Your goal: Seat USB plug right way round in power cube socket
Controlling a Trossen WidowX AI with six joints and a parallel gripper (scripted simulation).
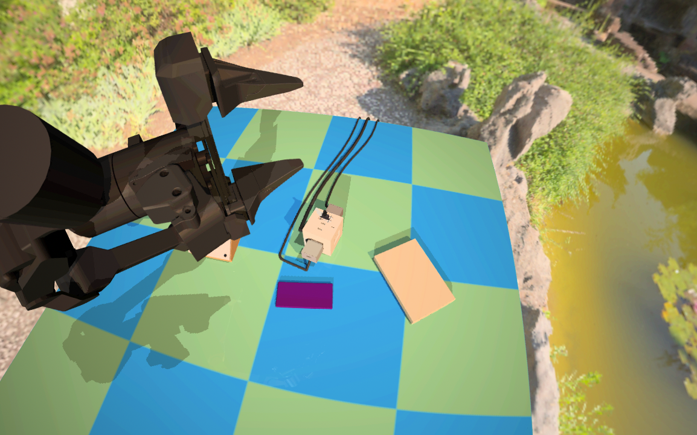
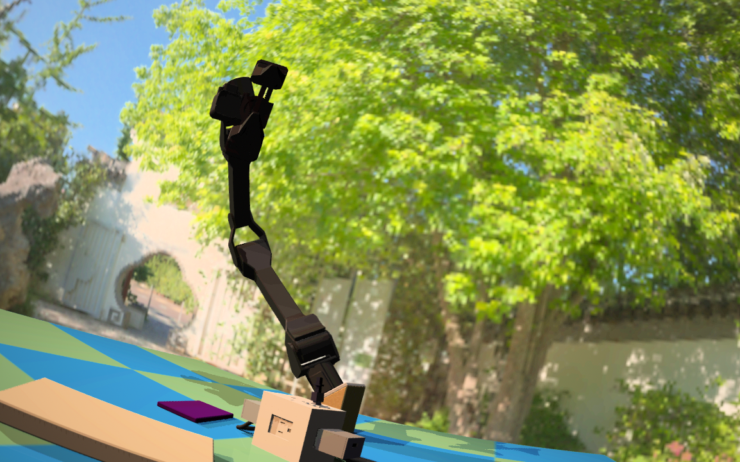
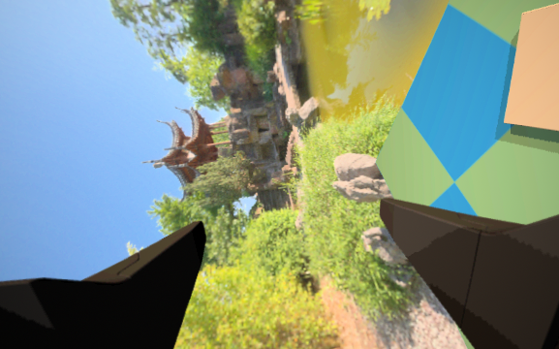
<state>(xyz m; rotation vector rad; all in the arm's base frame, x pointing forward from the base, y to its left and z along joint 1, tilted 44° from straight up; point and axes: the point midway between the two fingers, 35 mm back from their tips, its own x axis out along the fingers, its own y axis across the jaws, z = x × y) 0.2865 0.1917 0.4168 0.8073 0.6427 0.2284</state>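
Right now my gripper tip is 41 cm above the USB plug, 20 cm to the right of it and 2 cm past it. From my gripper tip the other things lie so: USB socket 43 cm below, 21 cm to the left, 2 cm behind; flat tan board 49 cm below, 22 cm ahead, 11 cm to the left; purple flat card 50 cm below, 4 cm behind, 2 cm to the left.
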